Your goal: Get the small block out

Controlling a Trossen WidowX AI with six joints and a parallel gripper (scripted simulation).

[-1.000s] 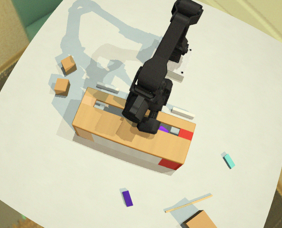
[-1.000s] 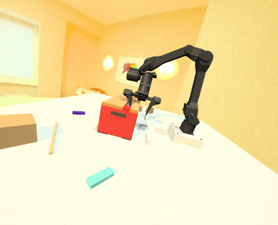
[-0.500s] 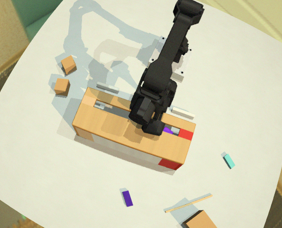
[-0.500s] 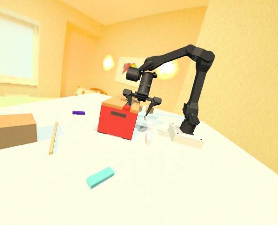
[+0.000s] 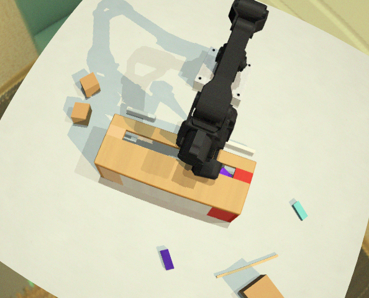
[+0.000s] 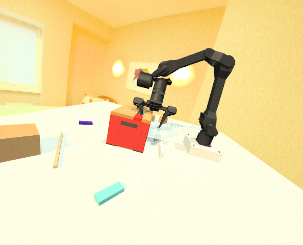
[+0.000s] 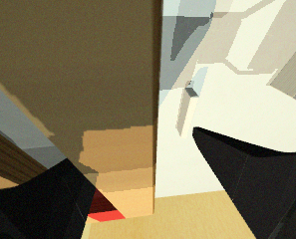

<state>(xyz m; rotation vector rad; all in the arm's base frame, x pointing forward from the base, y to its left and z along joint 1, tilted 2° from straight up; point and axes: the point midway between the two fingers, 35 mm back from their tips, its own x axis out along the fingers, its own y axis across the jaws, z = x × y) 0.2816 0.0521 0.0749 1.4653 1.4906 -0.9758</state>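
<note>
The purple block lies 6 cm ahead of my gripper tip and 2 cm to the left of it. From my gripper tip the other things lie so: purple bar 31 cm ahead, 8 cm below, 3 cm to the right; then teal bar 29 cm to the left, 8 cm below, 4 cm ahead; then wooden stick 25 cm ahead, 19 cm to the left, 8 cm below.
</note>
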